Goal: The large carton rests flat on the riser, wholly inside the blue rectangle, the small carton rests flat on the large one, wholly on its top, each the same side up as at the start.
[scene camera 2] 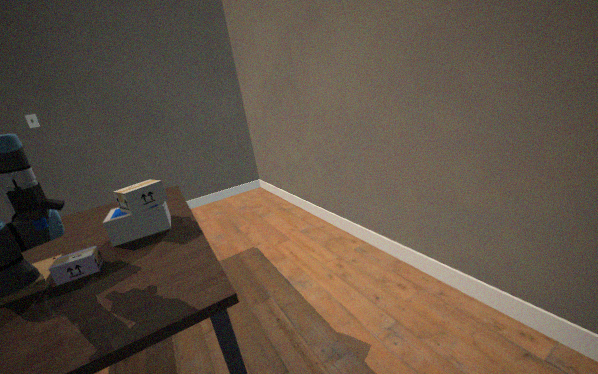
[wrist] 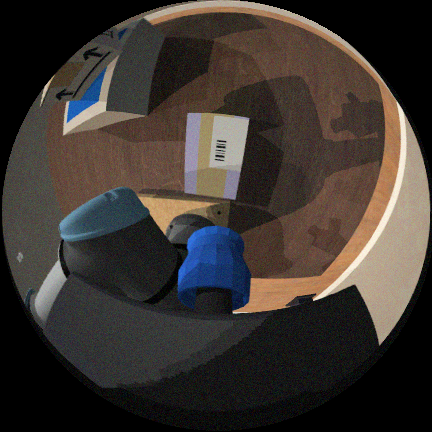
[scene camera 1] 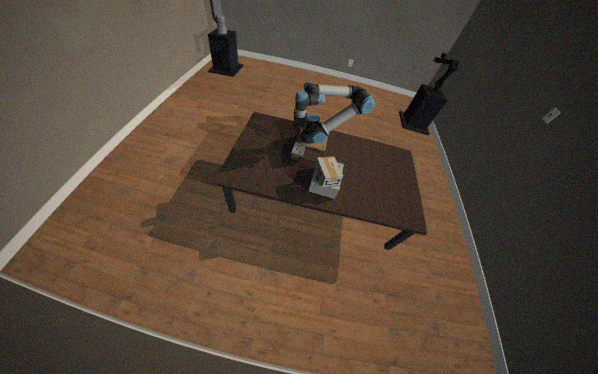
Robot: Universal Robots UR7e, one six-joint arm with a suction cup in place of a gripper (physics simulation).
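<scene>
The large carton (scene camera 1: 328, 171) (scene camera 2: 145, 195) (wrist: 67, 77), pale with a tan tape strip, sits on the light grey riser (scene camera 1: 322, 190) (scene camera 2: 140, 227) (wrist: 132, 75), turned a little against it. Part of the blue rectangle (scene camera 2: 118, 213) (wrist: 90, 97) shows beside it; I cannot tell whether the carton is wholly inside. The small carton (scene camera 1: 297, 150) (scene camera 2: 76, 266) (wrist: 220, 150) lies flat on the table, apart from the riser, side arrows pointing up. My gripper, a blue suction cup (scene camera 2: 40, 225) (wrist: 216, 234), is off and holds nothing, above table height near the small carton. The arm hides it in scene camera 1.
The brown table (scene camera 1: 380, 175) (scene camera 2: 175, 280) bears both cartons and the riser. A tan base plate (scene camera 1: 319, 146) (wrist: 157, 206) lies under the arm's base, close beside the small carton. Two black pedestals (scene camera 1: 224, 52) (scene camera 1: 424, 107) with other arms stand on the floor beyond the table.
</scene>
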